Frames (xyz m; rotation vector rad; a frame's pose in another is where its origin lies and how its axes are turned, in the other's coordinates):
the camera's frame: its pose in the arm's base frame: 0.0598 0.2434 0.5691 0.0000 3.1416 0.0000
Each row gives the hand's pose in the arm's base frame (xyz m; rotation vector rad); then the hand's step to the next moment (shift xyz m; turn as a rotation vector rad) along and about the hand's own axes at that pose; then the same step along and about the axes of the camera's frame.
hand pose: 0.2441 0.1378 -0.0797 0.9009 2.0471 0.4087
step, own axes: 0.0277 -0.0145 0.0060 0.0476 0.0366 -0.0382
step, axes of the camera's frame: 0.0124 0.0099 0.0276 0.0327 0.0611 -0.0164
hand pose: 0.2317 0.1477 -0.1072 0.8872 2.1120 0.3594
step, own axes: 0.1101 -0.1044 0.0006 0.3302 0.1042 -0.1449
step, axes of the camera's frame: 0.0966 0.0024 0.1170 0.2054 0.3115 0.0409
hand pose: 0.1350 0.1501 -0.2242 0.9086 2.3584 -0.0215
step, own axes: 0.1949 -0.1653 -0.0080 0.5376 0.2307 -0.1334
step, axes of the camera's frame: 0.2193 -0.0068 0.1312 0.2423 0.5311 0.1386
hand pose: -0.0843 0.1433 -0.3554 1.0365 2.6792 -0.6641
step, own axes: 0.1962 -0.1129 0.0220 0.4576 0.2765 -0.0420
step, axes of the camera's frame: 0.2205 0.0314 0.0462 0.1508 0.4707 0.2081
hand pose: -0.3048 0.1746 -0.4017 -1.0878 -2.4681 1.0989
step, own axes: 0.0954 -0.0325 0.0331 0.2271 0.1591 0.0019
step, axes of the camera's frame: 0.0997 0.0353 0.0078 0.0738 0.2309 0.1347
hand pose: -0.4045 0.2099 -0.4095 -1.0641 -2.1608 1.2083
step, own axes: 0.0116 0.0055 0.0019 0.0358 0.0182 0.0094
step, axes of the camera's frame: 0.0061 0.0100 0.0056 0.0207 0.0295 0.0201
